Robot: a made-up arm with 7 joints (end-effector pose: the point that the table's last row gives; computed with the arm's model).
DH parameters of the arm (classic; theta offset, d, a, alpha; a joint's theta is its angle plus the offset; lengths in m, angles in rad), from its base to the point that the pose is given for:
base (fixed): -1.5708 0.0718 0 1.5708
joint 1: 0 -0.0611 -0.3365 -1.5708
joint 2: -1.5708 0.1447 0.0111 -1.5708
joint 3: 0 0.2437 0.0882 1.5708
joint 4: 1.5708 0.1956 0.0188 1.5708
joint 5: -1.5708 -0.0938 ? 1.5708
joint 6: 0 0.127 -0.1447 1.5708
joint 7: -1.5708 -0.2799 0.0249 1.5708
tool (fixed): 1.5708 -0.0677 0 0
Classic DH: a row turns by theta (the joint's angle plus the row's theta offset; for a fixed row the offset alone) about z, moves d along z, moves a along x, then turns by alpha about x.
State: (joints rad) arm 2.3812 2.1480 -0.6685 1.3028 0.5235 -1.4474 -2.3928
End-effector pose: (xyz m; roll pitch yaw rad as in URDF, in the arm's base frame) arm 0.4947 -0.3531 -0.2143 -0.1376 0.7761 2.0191
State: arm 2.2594 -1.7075 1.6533 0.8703 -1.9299 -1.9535 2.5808
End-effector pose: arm 0.1555 -0.7480 -0.4157 1.4923 0.1528 2.6622
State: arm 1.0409 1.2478 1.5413 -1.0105 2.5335 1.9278 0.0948
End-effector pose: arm 0.5092 0.1637 0.0645 -0.7260 -0.3360 -1.8508
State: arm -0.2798 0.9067 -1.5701 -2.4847 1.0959 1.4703 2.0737
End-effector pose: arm 0.5108 -0.0191 0.3757 1.3553 -0.6500 -2.9687
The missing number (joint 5, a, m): 0.1721
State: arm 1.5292 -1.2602 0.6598 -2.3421 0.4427 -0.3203 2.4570
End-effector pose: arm -0.0634 0.2746 -0.1204 -2.1941 0.3673 -3.0271
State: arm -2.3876 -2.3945 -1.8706 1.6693 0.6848 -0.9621 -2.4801
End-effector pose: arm -0.1799 -0.6367 0.5004 2.4332 1.0827 2.0531
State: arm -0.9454 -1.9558 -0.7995 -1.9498 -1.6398 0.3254 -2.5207
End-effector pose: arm -0.0525 -0.2128 0.6033 -2.6038 -0.3600 2.9400
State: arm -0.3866 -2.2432 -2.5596 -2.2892 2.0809 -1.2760 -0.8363
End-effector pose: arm -0.1425 -0.0830 0.0793 0.9832 -0.5268 1.8204
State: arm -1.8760 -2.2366 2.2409 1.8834 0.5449 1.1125 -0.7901
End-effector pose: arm -0.0399 0.0168 0.6438 -2.9371 1.0269 -1.1955
